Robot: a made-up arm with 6 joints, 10 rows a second.
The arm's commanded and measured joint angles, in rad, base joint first. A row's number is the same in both.
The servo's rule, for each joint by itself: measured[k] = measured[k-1] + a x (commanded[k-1-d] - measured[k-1]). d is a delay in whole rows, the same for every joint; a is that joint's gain. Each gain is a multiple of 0.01, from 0.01 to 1. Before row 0 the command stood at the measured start. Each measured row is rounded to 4 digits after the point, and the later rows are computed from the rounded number. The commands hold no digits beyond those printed.
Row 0, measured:
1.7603, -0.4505, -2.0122, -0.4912, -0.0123, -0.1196
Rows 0 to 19, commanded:
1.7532, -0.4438, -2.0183, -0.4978, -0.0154, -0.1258
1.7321, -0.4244, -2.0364, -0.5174, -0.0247, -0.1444
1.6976, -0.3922, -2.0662, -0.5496, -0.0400, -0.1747
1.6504, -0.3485, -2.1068, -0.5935, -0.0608, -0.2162
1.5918, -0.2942, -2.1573, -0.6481, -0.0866, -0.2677
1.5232, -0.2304, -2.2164, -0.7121, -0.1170, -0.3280
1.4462, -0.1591, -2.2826, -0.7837, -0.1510, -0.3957
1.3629, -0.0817, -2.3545, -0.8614, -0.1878, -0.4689
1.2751, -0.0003, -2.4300, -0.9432, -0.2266, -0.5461
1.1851, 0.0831, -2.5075, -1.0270, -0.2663, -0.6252
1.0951, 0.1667, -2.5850, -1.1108, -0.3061, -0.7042
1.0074, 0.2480, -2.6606, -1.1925, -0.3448, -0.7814
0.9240, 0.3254, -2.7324, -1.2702, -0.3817, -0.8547
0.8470, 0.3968, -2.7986, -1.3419, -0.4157, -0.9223
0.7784, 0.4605, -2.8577, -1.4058, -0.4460, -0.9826
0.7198, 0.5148, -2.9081, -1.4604, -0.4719, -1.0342
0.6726, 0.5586, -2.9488, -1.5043, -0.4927, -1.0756
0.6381, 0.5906, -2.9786, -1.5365, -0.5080, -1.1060
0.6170, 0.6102, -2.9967, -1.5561, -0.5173, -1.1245
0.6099, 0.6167, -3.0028, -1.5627, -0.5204, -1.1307
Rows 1 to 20, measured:
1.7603, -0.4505, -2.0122, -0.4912, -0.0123, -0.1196
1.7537, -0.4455, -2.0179, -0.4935, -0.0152, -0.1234
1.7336, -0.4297, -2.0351, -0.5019, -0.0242, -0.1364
1.7001, -0.4016, -2.0640, -0.5186, -0.0392, -0.1601
1.6539, -0.3618, -2.1038, -0.5448, -0.0597, -0.1949
1.5961, -0.3111, -2.1536, -0.5810, -0.0853, -0.2400
1.5283, -0.2506, -2.2120, -0.6269, -0.1154, -0.2946
1.4519, -0.1820, -2.2777, -0.6818, -0.1492, -0.3573
1.3691, -0.1068, -2.3491, -0.7447, -0.1859, -0.4265
1.2817, -0.0269, -2.4243, -0.8142, -0.2246, -0.5007
1.1919, 0.0556, -2.5017, -0.8887, -0.2642, -0.5779
1.1019, 0.1389, -2.5792, -0.9664, -0.3040, -0.6562
1.0140, 0.2207, -2.6549, -1.0455, -0.3428, -0.7338
0.9303, 0.2992, -2.7270, -1.1241, -0.3798, -0.8088
0.8528, 0.3724, -2.7936, -1.2003, -0.4139, -0.8792
0.7836, 0.4385, -2.8532, -1.2722, -0.4444, -0.9433
0.7243, 0.4957, -2.9043, -1.3381, -0.4705, -0.9997
0.6762, 0.5429, -2.9457, -1.3963, -0.4916, -1.0468
0.6408, 0.5787, -2.9763, -1.4454, -0.5072, -1.0835
0.6187, 0.6023, -2.9953, -1.4841, -0.5168, -1.1089
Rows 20 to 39, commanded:
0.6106, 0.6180, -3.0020, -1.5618, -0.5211, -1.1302
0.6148, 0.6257, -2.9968, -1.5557, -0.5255, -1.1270
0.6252, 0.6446, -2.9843, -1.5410, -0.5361, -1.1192
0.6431, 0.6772, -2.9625, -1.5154, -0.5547, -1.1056
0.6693, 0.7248, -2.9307, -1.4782, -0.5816, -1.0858
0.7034, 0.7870, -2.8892, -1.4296, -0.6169, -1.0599
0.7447, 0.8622, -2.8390, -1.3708, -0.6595, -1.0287
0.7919, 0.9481, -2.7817, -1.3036, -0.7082, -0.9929
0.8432, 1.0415, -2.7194, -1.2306, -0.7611, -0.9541
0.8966, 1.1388, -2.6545, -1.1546, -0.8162, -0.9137
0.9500, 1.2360, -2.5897, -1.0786, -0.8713, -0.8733
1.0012, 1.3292, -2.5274, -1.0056, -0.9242, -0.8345
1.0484, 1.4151, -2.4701, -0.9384, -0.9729, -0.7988
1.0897, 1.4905, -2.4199, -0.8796, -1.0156, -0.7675
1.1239, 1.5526, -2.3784, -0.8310, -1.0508, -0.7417
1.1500, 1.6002, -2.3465, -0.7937, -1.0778, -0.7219
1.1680, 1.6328, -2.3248, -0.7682, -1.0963, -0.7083
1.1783, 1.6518, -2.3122, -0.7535, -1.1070, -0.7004
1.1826, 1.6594, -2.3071, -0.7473, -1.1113, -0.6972
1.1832, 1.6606, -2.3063, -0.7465, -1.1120, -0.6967
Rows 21 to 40, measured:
0.6105, 0.6131, -3.0023, -1.5116, -0.5202, -1.1224
0.6106, 0.6168, -3.0020, -1.5292, -0.5211, -1.1272
0.6145, 0.6235, -2.9972, -1.5385, -0.5253, -1.1271
0.6245, 0.6393, -2.9852, -1.5394, -0.5356, -1.1222
0.6418, 0.6677, -2.9641, -1.5310, -0.5537, -1.1119
0.6674, 0.7105, -2.9330, -1.5125, -0.5802, -1.0957
0.7009, 0.7679, -2.8923, -1.4835, -0.6151, -1.0735
0.7416, 0.8386, -2.8427, -1.4441, -0.6573, -1.0457
0.7884, 0.9207, -2.7860, -1.3949, -0.7057, -1.0130
0.8394, 1.0113, -2.7241, -1.3374, -0.7583, -0.9765
0.8926, 1.1069, -2.6594, -1.2734, -0.8133, -0.9376
0.9460, 1.2037, -2.5946, -1.2052, -0.8684, -0.8977
0.9973, 1.2978, -2.5321, -1.1353, -0.9214, -0.8585
1.0448, 1.3858, -2.4744, -1.0664, -0.9703, -0.8215
1.0866, 1.4643, -2.4237, -1.0010, -1.0133, -0.7880
1.1213, 1.5305, -2.3816, -0.9415, -1.0489, -0.7593
1.1480, 1.5828, -2.3490, -0.8898, -1.0764, -0.7361
1.1666, 1.6203, -2.3265, -0.8472, -1.0953, -0.7189
1.1775, 1.6439, -2.3132, -0.8144, -1.1064, -0.7074
1.1822, 1.6555, -2.3075, -0.7909, -1.1111, -0.7011

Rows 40 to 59, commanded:
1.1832, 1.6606, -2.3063, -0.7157, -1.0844, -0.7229
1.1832, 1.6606, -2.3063, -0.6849, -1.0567, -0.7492
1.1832, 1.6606, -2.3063, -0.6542, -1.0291, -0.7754
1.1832, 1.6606, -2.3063, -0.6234, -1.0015, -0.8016
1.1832, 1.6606, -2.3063, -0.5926, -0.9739, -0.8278
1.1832, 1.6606, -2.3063, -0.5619, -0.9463, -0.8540
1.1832, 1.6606, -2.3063, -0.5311, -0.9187, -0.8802
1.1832, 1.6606, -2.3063, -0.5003, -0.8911, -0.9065
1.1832, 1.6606, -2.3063, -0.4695, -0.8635, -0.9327
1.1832, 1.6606, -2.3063, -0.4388, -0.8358, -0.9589
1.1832, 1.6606, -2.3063, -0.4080, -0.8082, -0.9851
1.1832, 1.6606, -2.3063, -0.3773, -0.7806, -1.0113
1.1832, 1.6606, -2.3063, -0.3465, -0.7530, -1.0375
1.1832, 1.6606, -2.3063, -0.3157, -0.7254, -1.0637
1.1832, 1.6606, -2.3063, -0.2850, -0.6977, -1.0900
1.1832, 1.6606, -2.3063, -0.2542, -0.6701, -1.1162
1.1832, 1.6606, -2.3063, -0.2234, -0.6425, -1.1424
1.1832, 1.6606, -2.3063, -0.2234, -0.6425, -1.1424
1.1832, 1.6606, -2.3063, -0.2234, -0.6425, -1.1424
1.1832, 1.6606, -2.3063, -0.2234, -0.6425, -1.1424
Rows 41 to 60, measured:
1.1831, 1.6593, -2.3064, -0.7754, -1.1120, -0.6984
1.1832, 1.6603, -2.3063, -0.7545, -1.0858, -0.7136
1.1832, 1.6605, -2.3063, -0.7301, -1.0582, -0.7357
1.1832, 1.6606, -2.3063, -0.7035, -1.0306, -0.7603
1.1832, 1.6606, -2.3063, -0.6755, -1.0030, -0.7859
1.1832, 1.6606, -2.3063, -0.6465, -0.9754, -0.8119
1.1832, 1.6606, -2.3063, -0.6169, -0.9478, -0.8380
1.1832, 1.6606, -2.3063, -0.5869, -0.9202, -0.8642
1.1832, 1.6606, -2.3063, -0.5566, -0.8926, -0.8904
1.1832, 1.6606, -2.3063, -0.5261, -0.8650, -0.9166
1.1832, 1.6606, -2.3063, -0.4955, -0.8373, -0.9428
1.1832, 1.6606, -2.3063, -0.4649, -0.8097, -0.9690
1.1832, 1.6606, -2.3063, -0.4342, -0.7821, -0.9952
1.1832, 1.6606, -2.3063, -0.4035, -0.7545, -1.0214
1.1832, 1.6606, -2.3063, -0.3728, -0.7269, -1.0476
1.1832, 1.6606, -2.3063, -0.3421, -0.6992, -1.0739
1.1832, 1.6606, -2.3063, -0.3113, -0.6716, -1.1001
1.1832, 1.6606, -2.3063, -0.2805, -0.6440, -1.1263
1.1832, 1.6606, -2.3063, -0.2605, -0.6426, -1.1363
1.1832, 1.6606, -2.3063, -0.2475, -0.6425, -1.1401

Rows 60 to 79, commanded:
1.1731, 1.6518, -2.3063, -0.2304, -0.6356, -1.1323
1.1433, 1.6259, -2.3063, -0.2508, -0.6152, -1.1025
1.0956, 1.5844, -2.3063, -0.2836, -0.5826, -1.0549
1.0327, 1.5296, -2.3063, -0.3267, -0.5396, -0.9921
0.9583, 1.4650, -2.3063, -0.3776, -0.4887, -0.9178
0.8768, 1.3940, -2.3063, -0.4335, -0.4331, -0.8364
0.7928, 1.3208, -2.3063, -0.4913, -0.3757, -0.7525
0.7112, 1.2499, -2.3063, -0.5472, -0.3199, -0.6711
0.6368, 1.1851, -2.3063, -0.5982, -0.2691, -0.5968
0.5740, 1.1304, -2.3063, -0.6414, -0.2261, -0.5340
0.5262, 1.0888, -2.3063, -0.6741, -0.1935, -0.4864
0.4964, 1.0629, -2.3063, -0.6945, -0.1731, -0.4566
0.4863, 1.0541, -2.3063, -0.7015, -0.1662, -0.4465
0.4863, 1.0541, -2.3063, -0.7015, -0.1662, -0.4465
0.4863, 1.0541, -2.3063, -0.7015, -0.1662, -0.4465
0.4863, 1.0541, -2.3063, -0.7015, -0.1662, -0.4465
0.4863, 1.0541, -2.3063, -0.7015, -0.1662, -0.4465
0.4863, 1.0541, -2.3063, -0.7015, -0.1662, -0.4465
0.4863, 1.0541, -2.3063, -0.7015, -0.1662, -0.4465
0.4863, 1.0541, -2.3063, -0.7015, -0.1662, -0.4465
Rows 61 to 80, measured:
1.1832, 1.6606, -2.3063, -0.2391, -0.6425, -1.1415
1.1738, 1.6540, -2.3063, -0.2361, -0.6359, -1.1358
1.1454, 1.6329, -2.3063, -0.2412, -0.6162, -1.1152
1.0991, 1.5965, -2.3063, -0.2560, -0.5843, -1.0778
1.0373, 1.5463, -2.3063, -0.2807, -0.5418, -1.0247
0.9638, 1.4853, -2.3063, -0.3146, -0.4914, -0.9584
0.8829, 1.4168, -2.3063, -0.3562, -0.4360, -0.8828
0.7991, 1.3448, -2.3063, -0.4035, -0.3787, -0.8020
0.7174, 1.2736, -2.3063, -0.4538, -0.3228, -0.7208
0.6424, 1.2072, -2.3063, -0.5043, -0.2718, -0.6439
0.5788, 1.1496, -2.3063, -0.5523, -0.2284, -0.5758
0.5299, 1.1040, -2.3063, -0.5949, -0.1952, -0.5204
0.4987, 1.0732, -2.3063, -0.6298, -0.1742, -0.4808
0.4872, 1.0589, -2.3063, -0.6549, -0.1666, -0.4595
0.4864, 1.0553, -2.3063, -0.6712, -0.1662, -0.4514
0.4863, 1.0544, -2.3063, -0.6818, -0.1662, -0.4484
0.4863, 1.0542, -2.3063, -0.6887, -0.1662, -0.4472
0.4863, 1.0541, -2.3063, -0.6932, -0.1662, -0.4468
0.4863, 1.0541, -2.3063, -0.6961, -0.1662, -0.4466
0.4863, 1.0541, -2.3063, -0.6980, -0.1662, -0.4465

